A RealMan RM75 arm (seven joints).
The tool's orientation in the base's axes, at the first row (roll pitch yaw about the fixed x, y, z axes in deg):
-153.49, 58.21, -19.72
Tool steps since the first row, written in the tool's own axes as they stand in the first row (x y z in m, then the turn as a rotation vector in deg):
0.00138, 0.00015, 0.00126, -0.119, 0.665, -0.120
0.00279, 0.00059, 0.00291, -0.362, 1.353, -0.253
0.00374, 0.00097, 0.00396, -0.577, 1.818, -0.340
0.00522, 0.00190, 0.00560, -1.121, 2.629, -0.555
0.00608, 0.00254, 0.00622, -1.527, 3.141, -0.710
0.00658, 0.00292, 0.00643, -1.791, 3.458, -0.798
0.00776, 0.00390, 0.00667, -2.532, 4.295, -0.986
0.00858, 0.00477, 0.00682, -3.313, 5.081, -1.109
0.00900, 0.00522, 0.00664, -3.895, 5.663, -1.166
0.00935, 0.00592, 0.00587, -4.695, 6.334, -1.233
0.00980, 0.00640, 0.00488, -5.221, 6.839, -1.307
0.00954, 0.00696, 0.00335, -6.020, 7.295, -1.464
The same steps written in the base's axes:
-0.00013, 0.00050, -0.00180, -0.429, -0.535, 0.001
-0.00065, 0.00105, -0.00388, -0.928, -1.073, 0.109
-0.00102, 0.00132, -0.00527, -1.292, -1.426, 0.223
-0.00183, 0.00151, -0.00752, -1.975, -2.054, 0.596
-0.00218, 0.00131, -0.00870, -2.426, -2.453, 0.894
-0.00230, 0.00110, -0.00931, -2.716, -2.692, 1.085
-0.00249, 0.00035, -0.01066, -3.529, -3.285, 1.607
-0.00274, -0.00032, -0.01163, -4.365, -3.791, 2.144
-0.00273, -0.00083, -0.01201, -5.005, -4.142, 2.529
-0.00258, -0.00192, -0.01211, -5.806, -4.525, 3.083
-0.00212, -0.00301, -0.01214, -6.358, -4.842, 3.446
-0.00175, -0.00440, -0.01132, -6.966, -5.132, 4.092

